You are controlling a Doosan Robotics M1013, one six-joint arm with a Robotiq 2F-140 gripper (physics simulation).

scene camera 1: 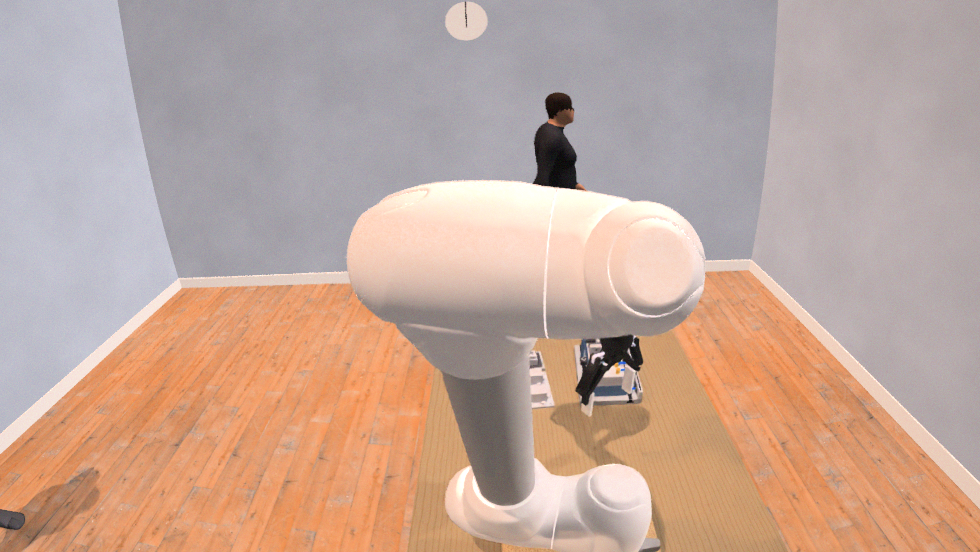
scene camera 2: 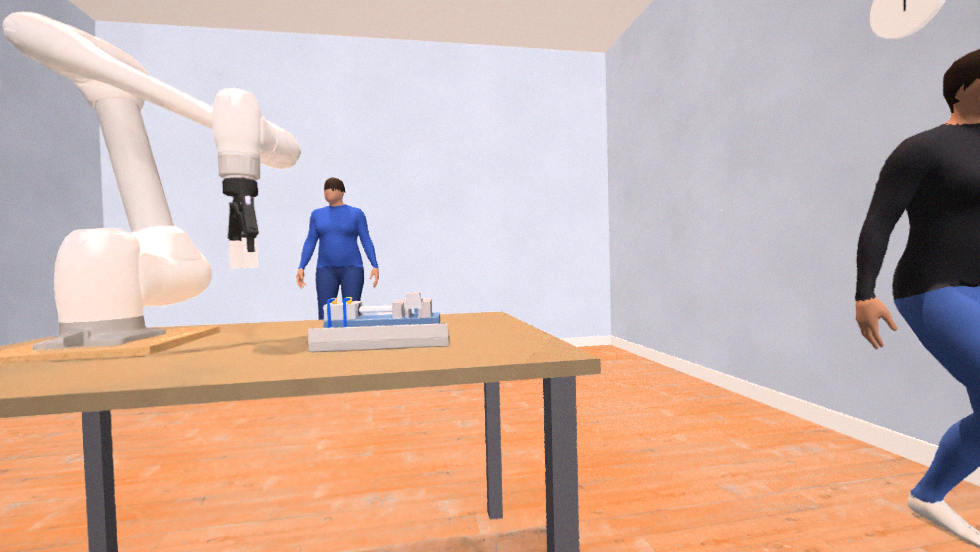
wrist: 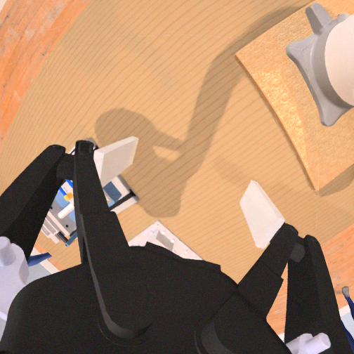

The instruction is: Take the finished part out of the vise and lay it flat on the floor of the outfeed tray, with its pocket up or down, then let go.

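Places are measured from the arm's base along level axes (x ahead, y left, z up), in millimetres.
Where they show: gripper, fingertip midpoint: (scene camera 1: 607, 401) (scene camera 2: 243, 268); arm's base at its link origin: (scene camera 2: 104, 341).
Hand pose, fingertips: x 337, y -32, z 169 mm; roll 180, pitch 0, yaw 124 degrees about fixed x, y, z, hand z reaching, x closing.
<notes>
Each offset is from my fingertips to the top centre of the thing. "*": to the spot under its first point.
The vise {dy -63, dx +340, dz -87 mm} (scene camera 1: 608, 392) (scene camera 2: 382, 320) (wrist: 113, 191) has a blue base and grey jaws. A light block {dy -63, dx +409, dz -71 mm} (scene camera 2: 412, 299) stands up between its jaws at the right end in scene camera 2; whether it is the finished part is too small to tell. A light grey low wall (scene camera 2: 377, 338) runs in front of the vise; whether it belongs to the outfeed tray is unclear. My gripper (scene camera 1: 608, 392) (scene camera 2: 243, 253) (wrist: 191, 171) is wide open and empty, pointing down, high above the table on the robot's side of the vise. Its left finger hides part of the vise in the wrist view.
A pale plate with raised blocks {* dy +150, dx +197, dz -173 mm} (scene camera 1: 541, 403) (wrist: 150, 234) lies beside the vise, partly hidden by the arm and gripper. Blue clamps or hoses {* dy -101, dx +259, dz -111 mm} (scene camera 2: 346, 313) rise at the vise's near end. The robot base stands on a wooden board (wrist: 285, 100). Two people (scene camera 2: 339, 236) (scene camera 2: 918, 178) stand beyond the table.
</notes>
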